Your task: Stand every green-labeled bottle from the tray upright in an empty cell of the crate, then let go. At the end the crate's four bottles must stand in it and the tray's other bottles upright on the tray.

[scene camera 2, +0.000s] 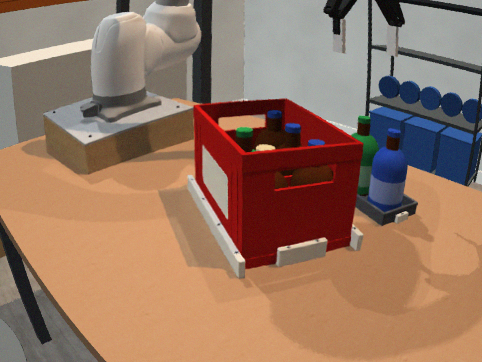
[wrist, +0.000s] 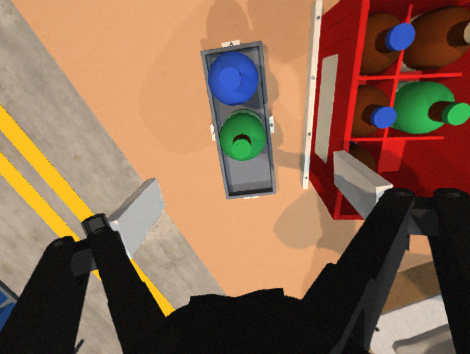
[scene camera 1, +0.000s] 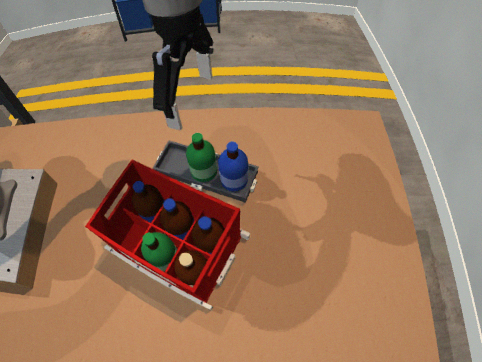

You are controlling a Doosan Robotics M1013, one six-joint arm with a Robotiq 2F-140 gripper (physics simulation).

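Observation:
A green bottle with a pale green label and a blue bottle with a pale blue label stand upright on the grey tray. The red crate beside it holds a green bottle, three brown blue-capped bottles and a brown cream-capped bottle. One corner cell is empty. My gripper is wide open and empty, high above and beyond the tray's empty end.
White strips lie along the crate's base. The robot's base block stands on the table at the left in both scene views. A rack with blue bins stands behind the table.

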